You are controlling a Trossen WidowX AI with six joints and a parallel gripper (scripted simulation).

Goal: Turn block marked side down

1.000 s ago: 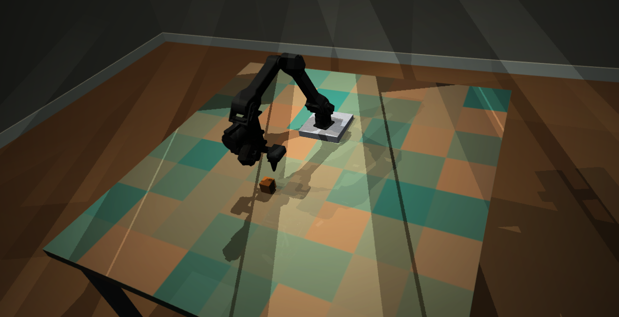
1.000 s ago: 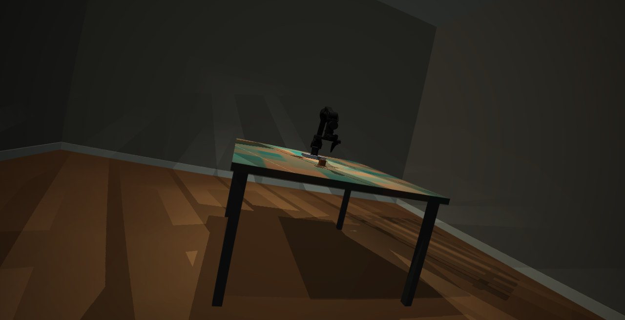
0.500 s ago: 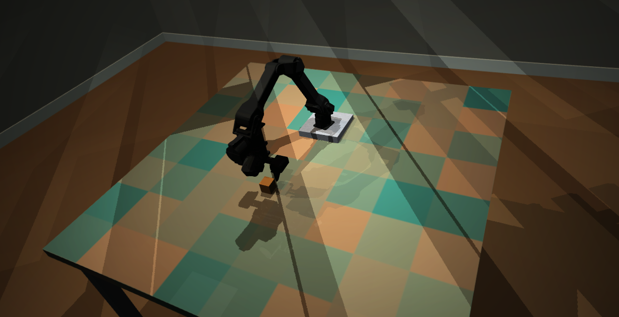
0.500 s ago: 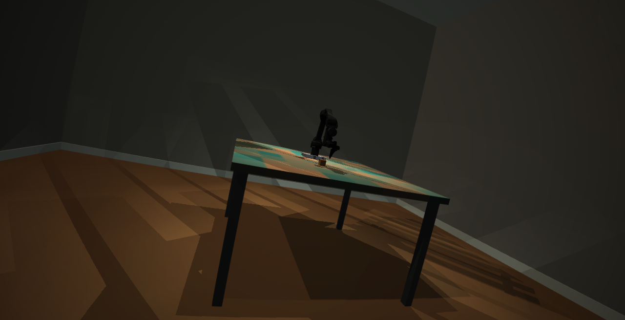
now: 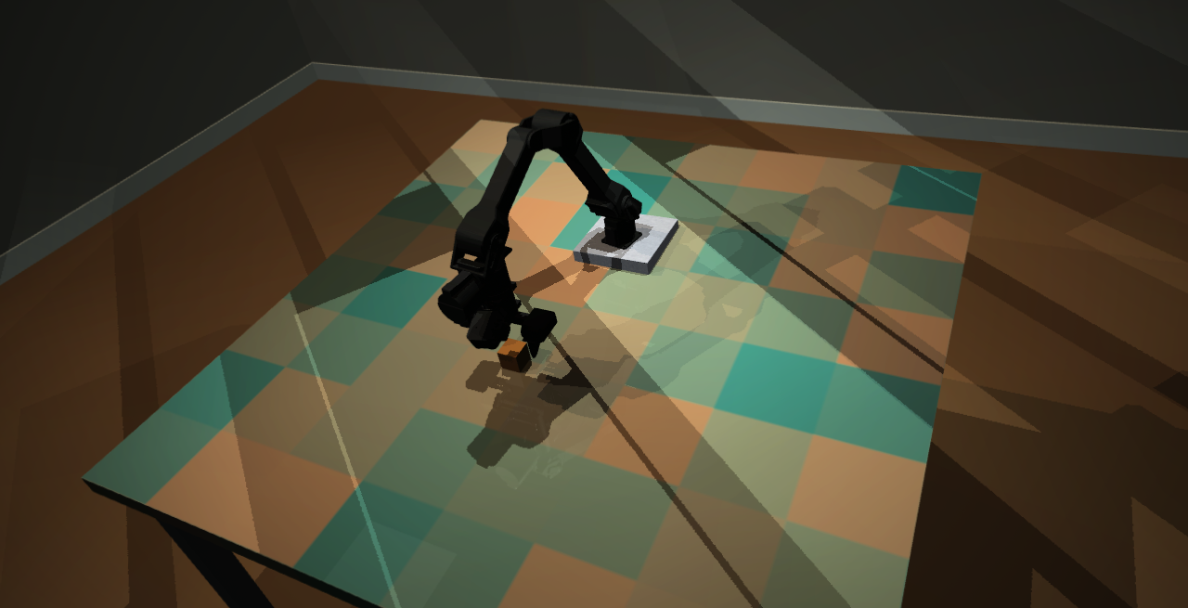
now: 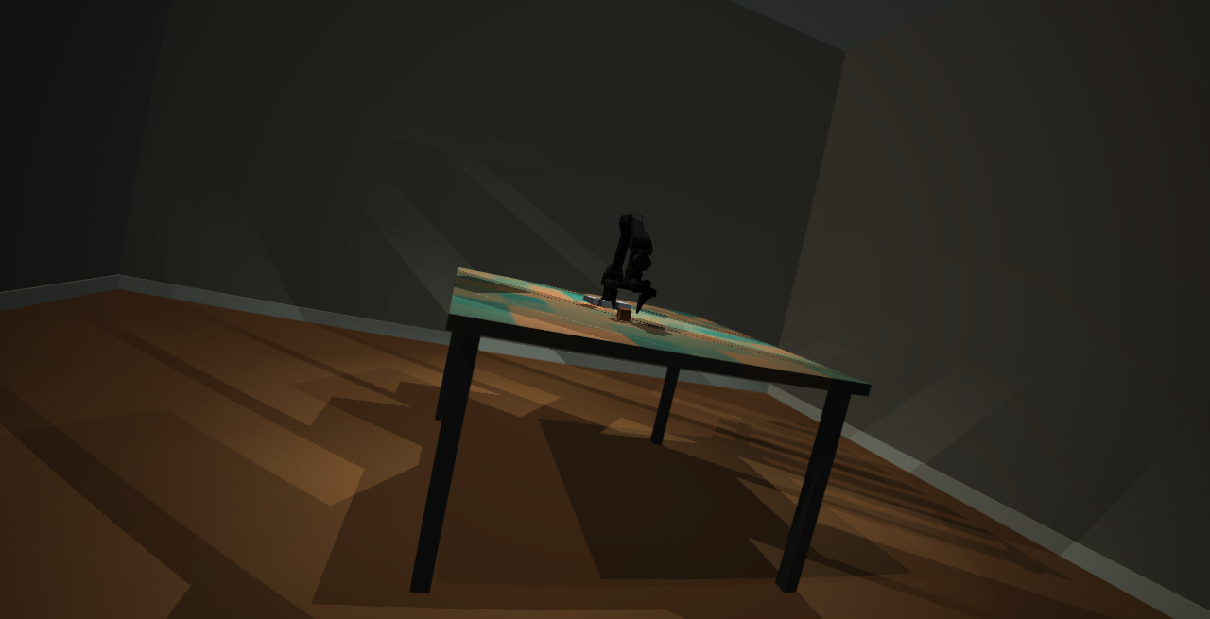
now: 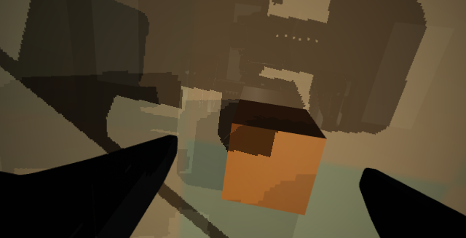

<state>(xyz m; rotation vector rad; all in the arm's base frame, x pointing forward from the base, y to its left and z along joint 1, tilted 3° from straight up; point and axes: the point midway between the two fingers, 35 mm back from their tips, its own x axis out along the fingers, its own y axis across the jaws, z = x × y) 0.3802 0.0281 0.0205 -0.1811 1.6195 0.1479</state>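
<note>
My gripper tip is 10 mm past the orange block and 10 mm above it.
</note>
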